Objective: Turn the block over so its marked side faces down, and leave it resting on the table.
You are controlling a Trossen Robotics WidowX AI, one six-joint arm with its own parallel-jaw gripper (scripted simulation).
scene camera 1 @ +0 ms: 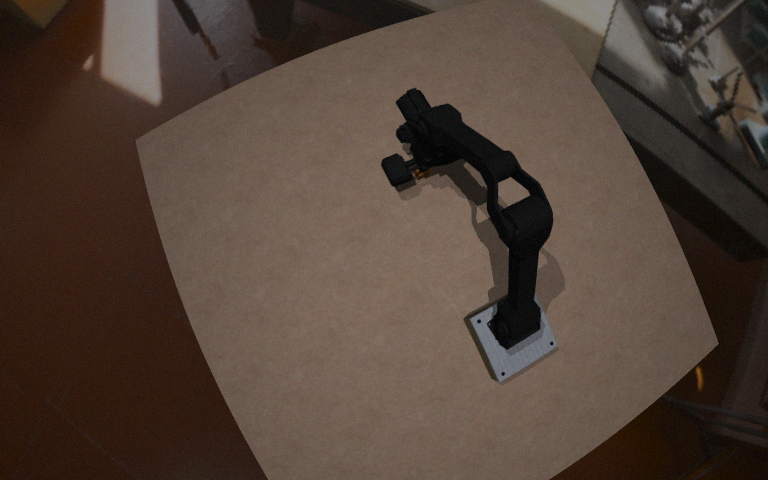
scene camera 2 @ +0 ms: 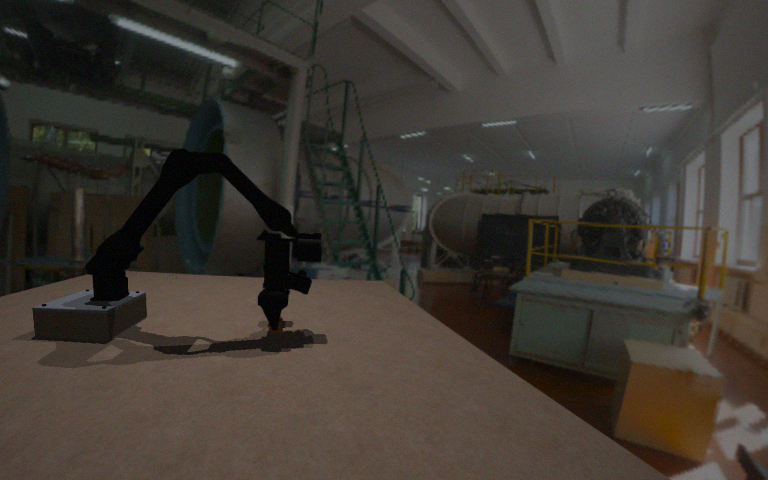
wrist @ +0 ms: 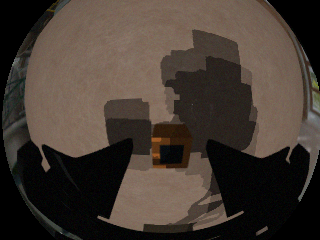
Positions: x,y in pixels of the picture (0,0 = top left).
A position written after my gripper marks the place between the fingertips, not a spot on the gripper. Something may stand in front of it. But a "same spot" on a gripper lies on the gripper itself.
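Through scene camera 1 I can see my gripper, and the spot on it at (scene camera 1: 448,159) is the same spot as (wrist: 239,210). My gripper is visible to me in scene camera 2 (276,324) as well. The wrist view, too, shows me my gripper.
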